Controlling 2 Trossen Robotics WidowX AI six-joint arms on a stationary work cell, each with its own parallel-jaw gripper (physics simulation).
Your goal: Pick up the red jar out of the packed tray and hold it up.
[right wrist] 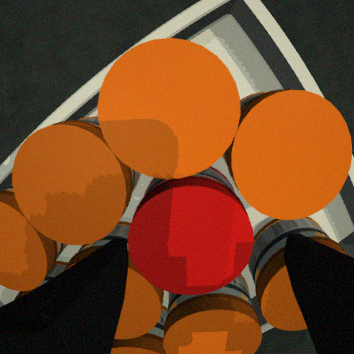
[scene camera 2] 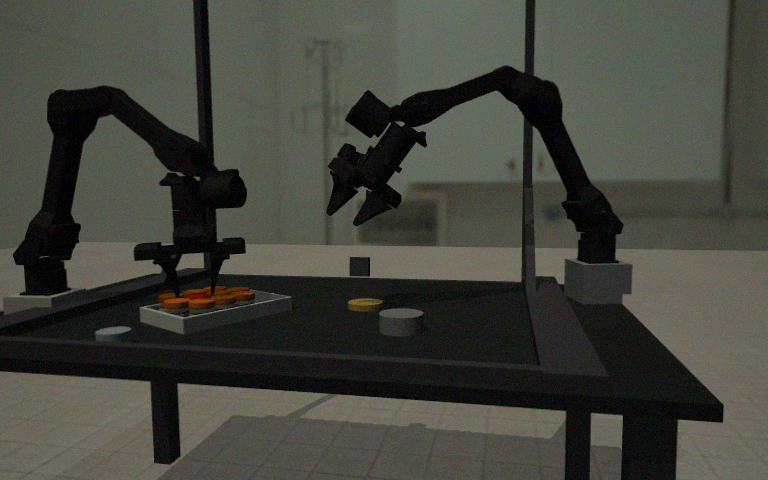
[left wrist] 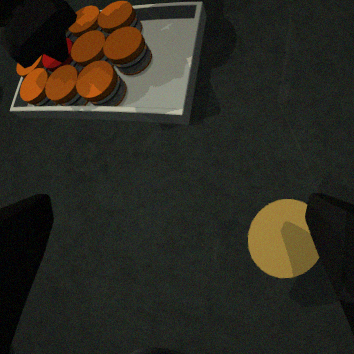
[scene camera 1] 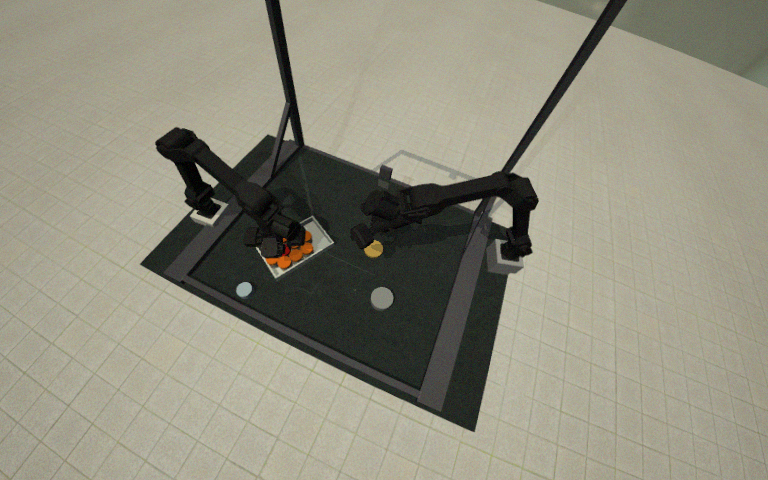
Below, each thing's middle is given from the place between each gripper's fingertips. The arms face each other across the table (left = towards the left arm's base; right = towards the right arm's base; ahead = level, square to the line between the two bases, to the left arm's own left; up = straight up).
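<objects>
The red jar (right wrist: 191, 235) is 2 cm below my right hand and 1 cm to the left of it. Counting from that same right hand, I find the white tray (left wrist: 168, 39) 6 cm below, 4 cm behind and 3 cm to the left, while the yellow disc (left wrist: 279, 241) is 4 cm below, 31 cm to the left and 8 cm behind. The grey cylinder (scene camera 2: 401, 322) is 3 cm below my right hand, 37 cm to the left of it and 11 cm ahead of it.
My left hand is 170 mm above the yellow disc, 40 mm to the right of it and 40 mm past it. From my left hand, the grey cylinder is 160 mm below, 150 mm ahead and 100 mm to the left. The red jar is 150 mm below my left hand, 260 mm to the right of it and 40 mm ahead of it, and the white tray is 190 mm below that hand, 230 mm to the right and 10 mm ahead.
</objects>
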